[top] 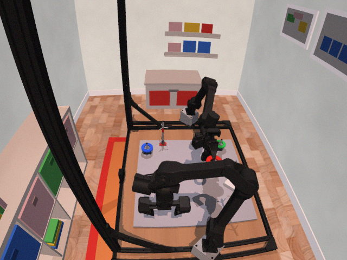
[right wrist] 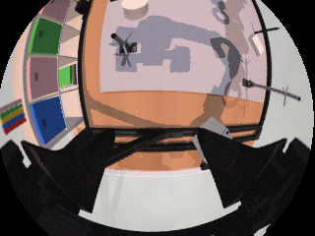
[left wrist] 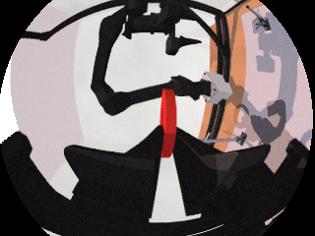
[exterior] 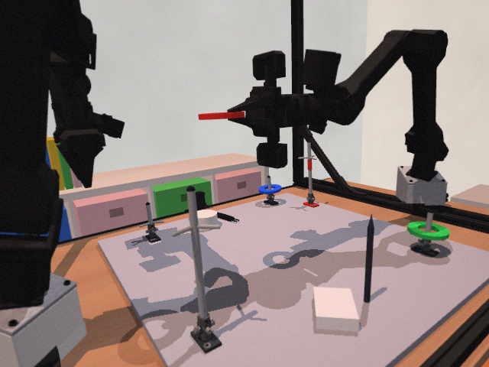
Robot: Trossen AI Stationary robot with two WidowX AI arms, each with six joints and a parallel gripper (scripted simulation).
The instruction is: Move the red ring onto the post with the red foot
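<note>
Now: right hand 21 cm short of the red ring, 18 cm to the right of it and 8 cm below it. The rest, counted from my right hand: black pen 38 cm ahead, 32 cm to the left, 11 cm below; then white block 37 cm ahead, 26 cm to the left, 20 cm below.
</note>
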